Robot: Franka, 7 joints.
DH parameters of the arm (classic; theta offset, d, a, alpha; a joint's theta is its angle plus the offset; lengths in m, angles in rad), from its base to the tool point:
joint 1: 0 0.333 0 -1.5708
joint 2: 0 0 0 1.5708
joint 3: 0 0.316 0.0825 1.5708
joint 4: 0 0 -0.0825 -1.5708
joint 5: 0 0.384 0 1.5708
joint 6: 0 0 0.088 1.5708
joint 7: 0 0.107 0 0
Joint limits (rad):
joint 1: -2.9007..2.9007
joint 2: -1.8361..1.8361
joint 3: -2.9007..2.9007
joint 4: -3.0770..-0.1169
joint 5: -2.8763..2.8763
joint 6: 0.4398..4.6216
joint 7: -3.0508..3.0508
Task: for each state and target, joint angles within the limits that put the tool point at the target. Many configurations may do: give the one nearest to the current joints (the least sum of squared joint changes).
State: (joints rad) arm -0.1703 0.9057 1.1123 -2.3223 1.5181 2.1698 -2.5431
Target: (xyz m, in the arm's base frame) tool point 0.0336 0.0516 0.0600
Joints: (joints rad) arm -0.2744 0.7013 0.4558 -3.0770 1.6261 2.6788 -2.5431
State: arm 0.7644 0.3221 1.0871 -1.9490 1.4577 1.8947 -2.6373
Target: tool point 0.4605 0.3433 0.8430
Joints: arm 0.1076 0.0331 0.4587 -1.3093 1.5237 2.0822 -2.6373
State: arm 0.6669 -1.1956 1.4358 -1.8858 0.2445 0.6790 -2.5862
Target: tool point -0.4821 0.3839 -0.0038
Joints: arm 0.1789 -1.8361 1.9080 -1.1545 0.4659 1.4390 -2.5862
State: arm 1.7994 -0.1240 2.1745 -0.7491 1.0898 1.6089 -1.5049
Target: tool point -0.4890 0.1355 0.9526
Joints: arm 1.7486 0.4733 1.6282 -0.9421 1.0591 1.9299 -1.5049
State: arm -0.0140 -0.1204 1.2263 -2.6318 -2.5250 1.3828 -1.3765
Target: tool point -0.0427 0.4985 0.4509
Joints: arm 0.2945 -0.2603 1.4448 -2.4795 -2.5776 1.2855 -1.3765
